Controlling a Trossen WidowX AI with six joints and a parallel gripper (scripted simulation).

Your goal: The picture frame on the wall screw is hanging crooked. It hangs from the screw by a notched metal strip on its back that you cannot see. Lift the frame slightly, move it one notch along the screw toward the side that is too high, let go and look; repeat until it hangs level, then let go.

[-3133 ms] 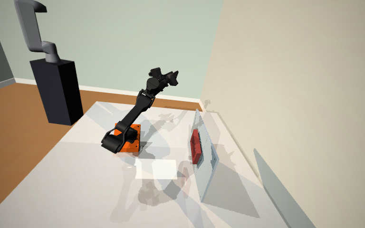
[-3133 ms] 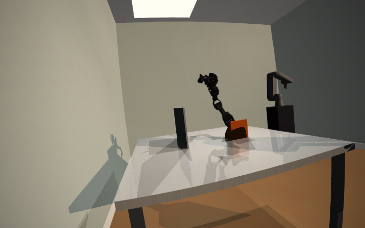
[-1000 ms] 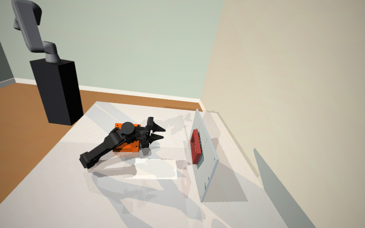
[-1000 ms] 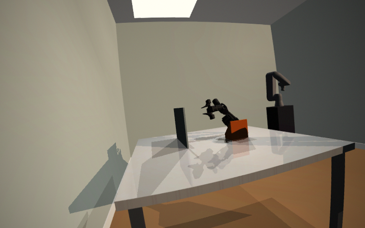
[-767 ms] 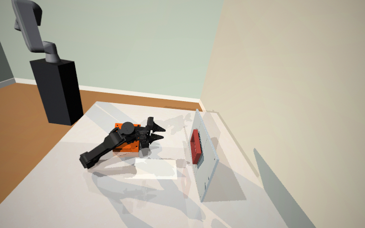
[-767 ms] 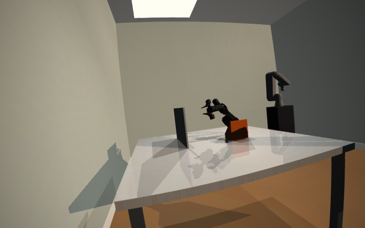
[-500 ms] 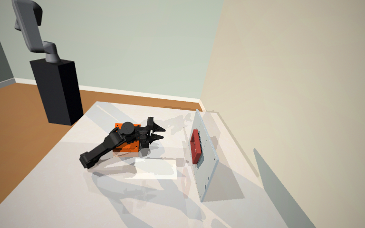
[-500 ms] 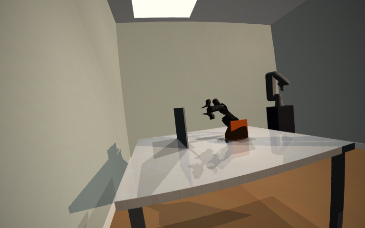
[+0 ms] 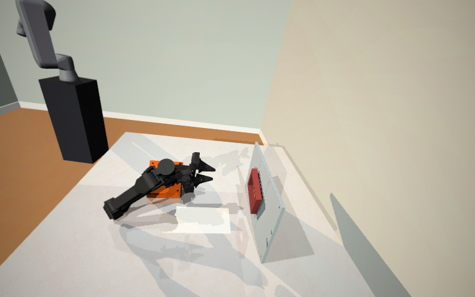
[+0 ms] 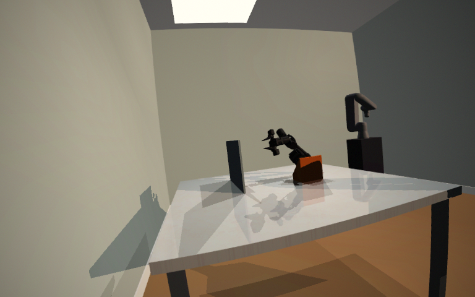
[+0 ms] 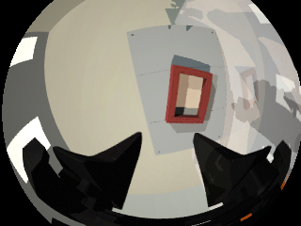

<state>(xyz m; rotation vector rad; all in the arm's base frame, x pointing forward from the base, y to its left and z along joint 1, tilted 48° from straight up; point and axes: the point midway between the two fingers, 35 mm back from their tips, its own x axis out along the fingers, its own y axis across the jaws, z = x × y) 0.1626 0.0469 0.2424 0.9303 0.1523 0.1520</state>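
Now: the red picture frame 20 cm ahead of my gripper tip, 9 cm below it and 4 cm to the left of it. Round my gripper tip: grey wall panel 21 cm ahead, 10 cm below, 4 cm to the left.
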